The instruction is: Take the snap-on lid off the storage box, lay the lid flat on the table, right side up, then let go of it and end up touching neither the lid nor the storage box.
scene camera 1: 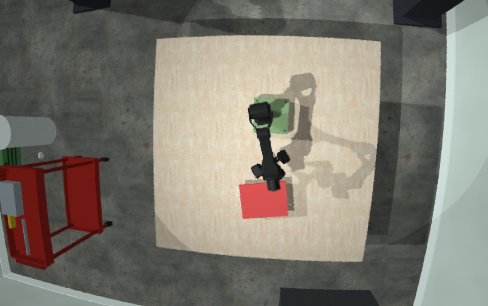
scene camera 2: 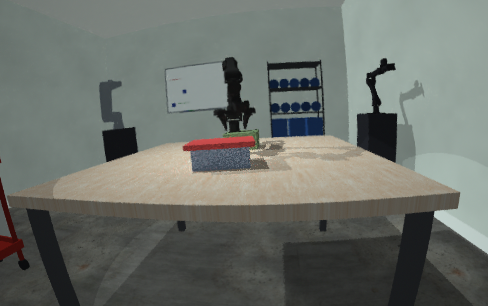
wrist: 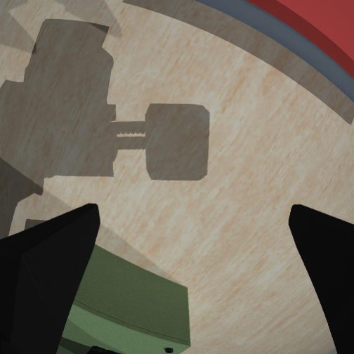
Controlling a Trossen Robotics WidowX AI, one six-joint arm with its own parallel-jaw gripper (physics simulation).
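Observation:
The red lid (scene camera 1: 262, 202) (scene camera 2: 220, 145) (wrist: 325, 17) sits on top of the blue-grey storage box (scene camera 2: 220, 159) (wrist: 300, 42), roughly level in scene camera 2. In scene camera 1 the lid hides the box, and the arm covers a bit of the lid's far edge. My gripper (scene camera 1: 270, 164) (scene camera 2: 234, 128) (wrist: 198, 215) is wide open and empty, fingers pointing down. It is above the table, between the green block and the box, and touches neither lid nor box. In the wrist view the box and lid show at the top right, beyond the fingertips.
A green block (scene camera 1: 284, 107) (wrist: 140, 285) stands under the arm, behind the box as scene camera 2 sees it. The wooden table (scene camera 1: 200, 125) (scene camera 2: 300, 185) carries both. A red cart (scene camera 1: 44, 220) stands on the floor, off the table's left side in scene camera 1.

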